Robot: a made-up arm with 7 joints.
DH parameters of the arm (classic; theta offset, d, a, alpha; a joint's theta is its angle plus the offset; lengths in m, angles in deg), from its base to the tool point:
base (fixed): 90 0.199 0 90
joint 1: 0 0.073 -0.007 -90
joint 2: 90 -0.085 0.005 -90
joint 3: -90 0.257 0.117 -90
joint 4: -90 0 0.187 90
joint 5: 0 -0.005 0.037 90
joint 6: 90 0.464 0.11 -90
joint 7: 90 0.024 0.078 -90
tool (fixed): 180 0.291 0 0
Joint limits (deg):
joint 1: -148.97..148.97
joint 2: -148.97..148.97
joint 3: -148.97..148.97
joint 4: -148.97..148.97
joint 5: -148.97..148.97
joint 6: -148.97..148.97
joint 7: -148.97..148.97
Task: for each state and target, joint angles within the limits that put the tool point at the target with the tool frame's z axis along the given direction. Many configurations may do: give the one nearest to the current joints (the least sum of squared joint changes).
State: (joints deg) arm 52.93 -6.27 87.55 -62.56 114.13 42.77 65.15
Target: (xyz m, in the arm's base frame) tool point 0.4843 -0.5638 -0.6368 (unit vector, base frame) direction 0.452 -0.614 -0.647
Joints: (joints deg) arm 64.51 4.29 99.50 -34.39 74.94 19.30 81.22
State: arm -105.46 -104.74 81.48 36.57 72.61 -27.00 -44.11
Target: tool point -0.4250 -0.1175 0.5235 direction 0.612 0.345 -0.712
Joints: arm -104.55 -57.28 73.73 -4.17 109.03 -28.83 -73.37
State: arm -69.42 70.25 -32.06 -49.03 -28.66 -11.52 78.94
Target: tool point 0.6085 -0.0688 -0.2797 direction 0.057 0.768 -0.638
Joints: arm -59.18 75.69 -40.32 -30.12 4.78 -43.73 26.16
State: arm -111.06 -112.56 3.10 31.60 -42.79 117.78 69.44
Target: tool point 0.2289 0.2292 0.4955 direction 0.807 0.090 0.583
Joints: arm -124.70 -95.66 32.49 33.14 -55.22 103.31 111.38
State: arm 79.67 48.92 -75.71 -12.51 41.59 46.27 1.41
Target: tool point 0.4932 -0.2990 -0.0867 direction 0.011 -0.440 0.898
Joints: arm 17.69 33.71 -59.25 -11.93 23.87 40.21 -52.90
